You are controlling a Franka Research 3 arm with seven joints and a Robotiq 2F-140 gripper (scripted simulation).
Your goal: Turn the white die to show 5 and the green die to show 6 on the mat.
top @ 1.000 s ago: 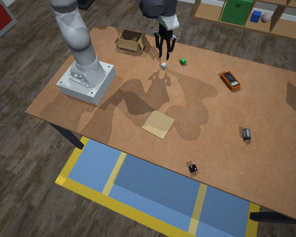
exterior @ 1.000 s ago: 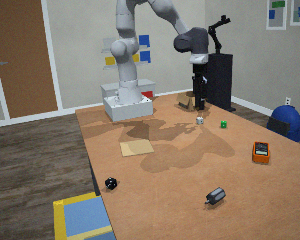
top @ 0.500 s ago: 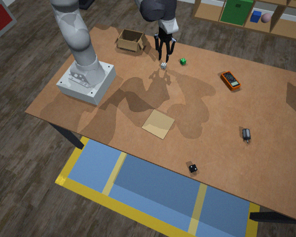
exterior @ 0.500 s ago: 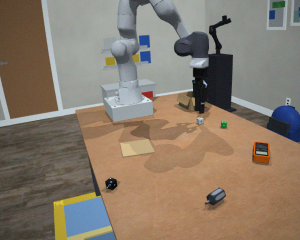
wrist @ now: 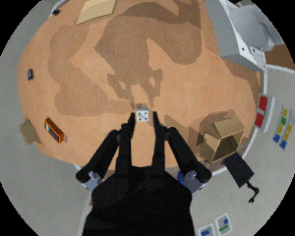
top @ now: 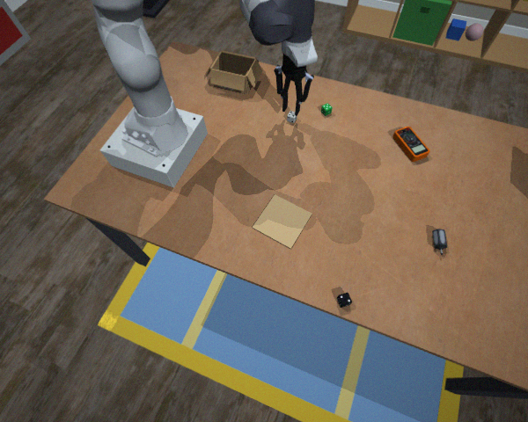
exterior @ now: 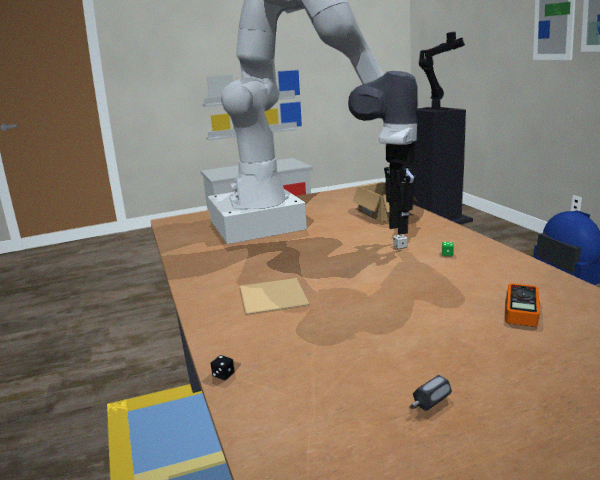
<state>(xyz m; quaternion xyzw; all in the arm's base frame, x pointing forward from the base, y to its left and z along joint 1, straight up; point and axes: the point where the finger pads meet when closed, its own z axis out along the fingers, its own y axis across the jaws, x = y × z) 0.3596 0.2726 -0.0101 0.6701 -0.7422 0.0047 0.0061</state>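
Now: hand 60 mm above the white die. Also, from my hand: tan mat: 420 mm to the right, 100 mm ahead, 80 mm below; then green die: 120 mm ahead, 80 mm to the left, 60 mm below; then cardboard box: 280 mm behind, 130 mm to the left, 30 mm below.
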